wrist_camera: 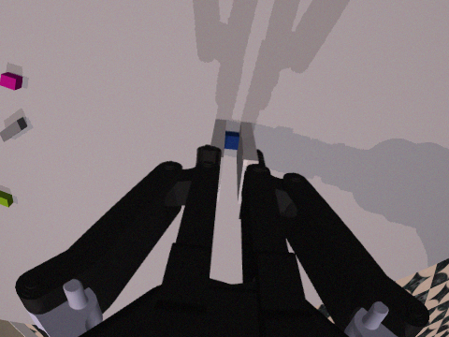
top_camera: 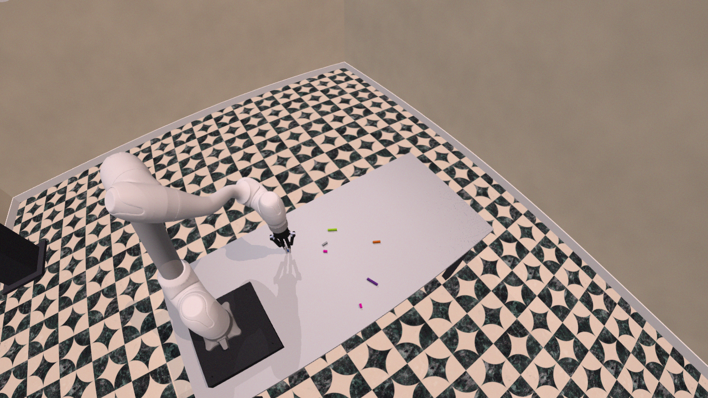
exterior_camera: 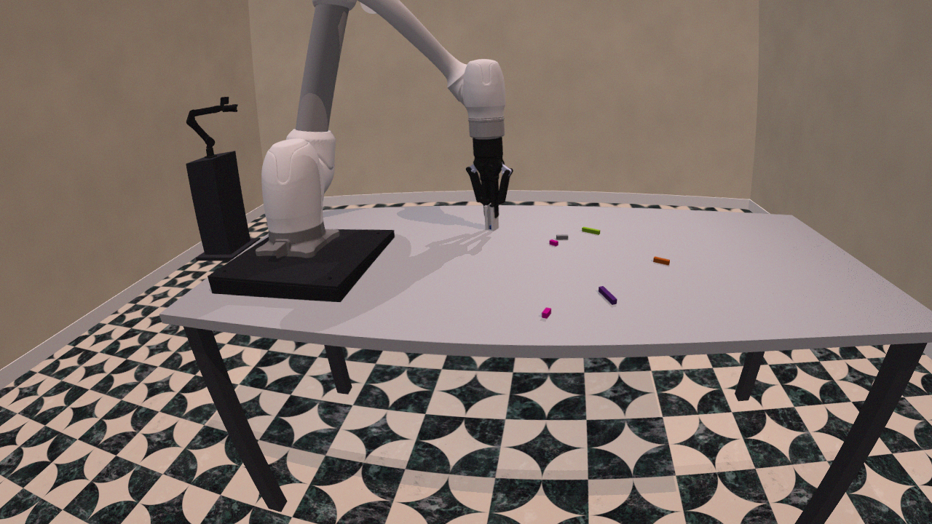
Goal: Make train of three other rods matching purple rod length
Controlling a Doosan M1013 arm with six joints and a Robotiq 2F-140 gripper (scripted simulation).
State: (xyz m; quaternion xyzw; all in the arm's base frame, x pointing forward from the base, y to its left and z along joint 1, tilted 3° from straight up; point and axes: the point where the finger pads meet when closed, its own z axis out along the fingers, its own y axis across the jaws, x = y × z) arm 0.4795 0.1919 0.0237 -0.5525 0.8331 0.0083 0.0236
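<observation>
Right now my hand is 3 cm above the small blue rod. Also, from my hand: grey rod: 18 cm ahead, 7 cm to the right, 3 cm below; purple rod: 27 cm ahead, 39 cm to the right, 3 cm below; lime rod: 26 cm ahead, 2 cm to the right, 3 cm below.
</observation>
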